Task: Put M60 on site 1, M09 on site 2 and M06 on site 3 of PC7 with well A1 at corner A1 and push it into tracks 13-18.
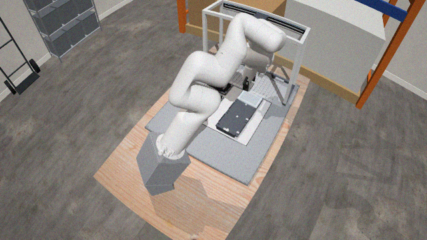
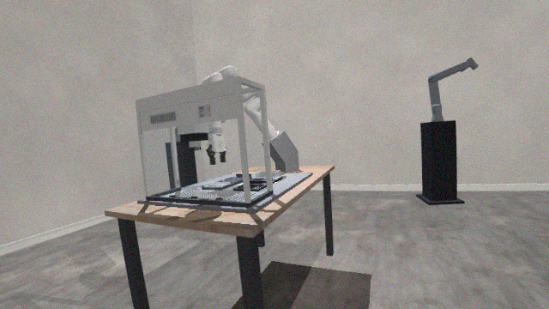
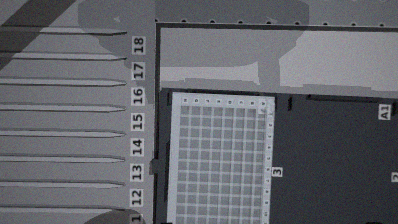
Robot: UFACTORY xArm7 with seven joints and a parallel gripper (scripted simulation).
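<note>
My hand is 240 mm to the right of the 96-well plate M06, 150 mm past it and 110 mm above it. Round my hand: dark plate carrier PC7 (130 mm below, 90 mm behind, 10 mm to the left); clear plate (120 mm below, 20 mm to the right, 10 mm ahead); white apron (140 mm below, 90 mm to the left, 80 mm behind).
</note>
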